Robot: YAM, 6 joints.
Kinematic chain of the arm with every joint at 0, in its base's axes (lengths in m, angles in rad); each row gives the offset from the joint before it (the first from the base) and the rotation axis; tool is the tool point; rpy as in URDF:
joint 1: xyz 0 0 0.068 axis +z
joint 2: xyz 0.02 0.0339 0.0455 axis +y
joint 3: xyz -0.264 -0.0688 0 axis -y
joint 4: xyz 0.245 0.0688 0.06 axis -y
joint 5: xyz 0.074 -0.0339 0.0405 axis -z
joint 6: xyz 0.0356 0 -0.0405 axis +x
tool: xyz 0 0 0 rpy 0 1.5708 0
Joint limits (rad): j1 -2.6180..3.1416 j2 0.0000..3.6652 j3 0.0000..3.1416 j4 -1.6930..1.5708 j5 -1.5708..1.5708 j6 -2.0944..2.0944
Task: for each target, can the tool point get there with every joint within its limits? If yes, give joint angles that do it. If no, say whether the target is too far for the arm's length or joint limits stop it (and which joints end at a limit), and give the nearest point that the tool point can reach.
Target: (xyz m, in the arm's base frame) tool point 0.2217 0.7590 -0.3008
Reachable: no: too far | nearest point 0.1602 0.5483 -0.1828 | short by 0.249 m
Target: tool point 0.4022 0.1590 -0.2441
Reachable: yes | joints 0.4389 3.3238 1.8699 0.5989 0.8580 0.4476
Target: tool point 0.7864 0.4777 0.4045
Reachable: no: too far | nearest point 0.5260 0.3195 0.3060 | short by 0.320 m
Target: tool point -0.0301 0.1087 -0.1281
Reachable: yes | joints 2.0779 2.9949 0.4216 1.0293 0.8392 1.7007
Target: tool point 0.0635 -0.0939 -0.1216
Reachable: yes | joints -0.6902 2.9052 0.6202 0.0847 1.1156 0.9959
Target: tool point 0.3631 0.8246 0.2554
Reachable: no: too far | nearest point 0.2571 0.5838 0.2130 | short by 0.267 m
